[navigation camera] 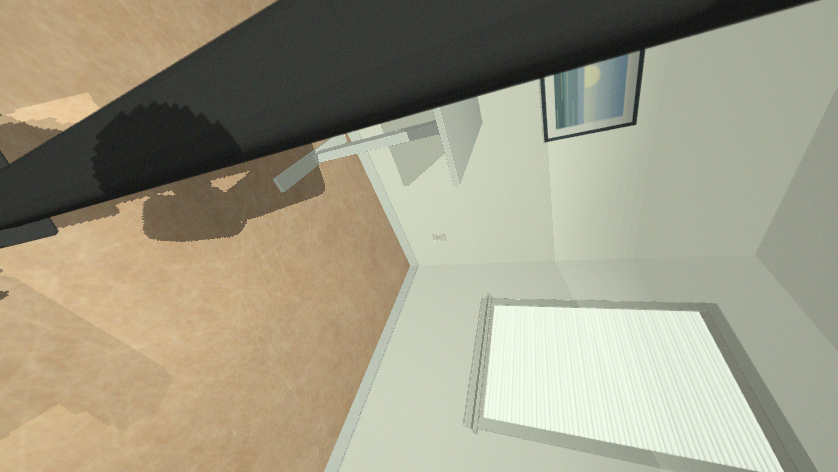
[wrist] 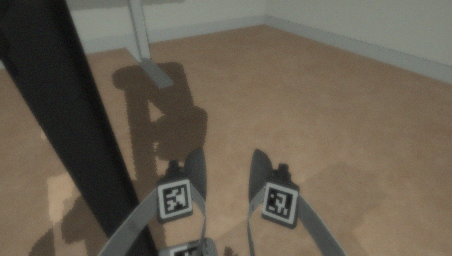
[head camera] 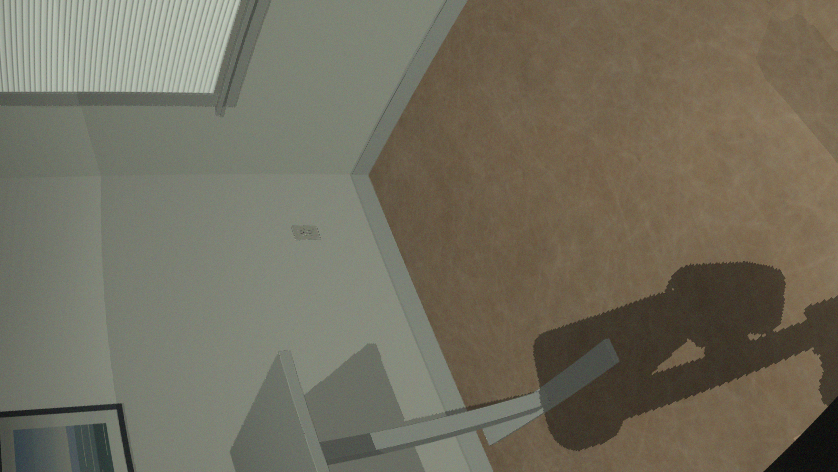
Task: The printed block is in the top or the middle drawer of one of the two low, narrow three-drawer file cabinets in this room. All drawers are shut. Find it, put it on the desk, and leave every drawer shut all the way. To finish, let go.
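Frame: origin at the robot's base, x right, y ahead, z up, level; millimetres.
Seen in the pictures: gripper, fingertip midpoint: (wrist: 228, 167).
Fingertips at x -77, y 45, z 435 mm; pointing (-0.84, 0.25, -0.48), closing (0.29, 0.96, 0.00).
Note:
A point is followed by its place in that frame.
One end of the light grey desk (head camera: 263, 416) @(y 15, x -1324, z 950 mm) (navigation camera: 463, 137) @(y -32, x -1298, z 950 mm) stands against the wall, at the bottom of the head view and the upper middle of the navigation view; both pictures are turned sideways. Its leg and foot also show at the upper left of the wrist view. My gripper (wrist: 228, 167) @(y 45, x -77, z 435 mm) is open and empty, pointing over the brown floor, apart from the desk leg (wrist: 141, 35) @(y -98, x -1395, z 193 mm). It does not show in the head or navigation view. The printed block and the two file cabinets do not show in these views.
My dark mast (navigation camera: 293, 87) @(y -62, x -116, z 1176 mm) (wrist: 65, 110) @(y -63, x -116, z 481 mm) crosses the navigation and wrist views. A wall corner with a skirting board, a window with a blind (head camera: 111, 46) @(y 1259, x -1662, z 1288 mm) (navigation camera: 604, 375) @(y 1336, x -1435, z 1477 mm), a framed picture (head camera: 58, 448) @(y -29, x -1897, z 1512 mm) (navigation camera: 598, 93) @(y -96, x -1874, z 1543 mm) and a wall outlet (head camera: 305, 232) @(y 736, x -2176, z 403 mm) (navigation camera: 438, 237) @(y 736, x -2177, z 393 mm) show. Shadows lie near the desk foot (wrist: 159, 75).

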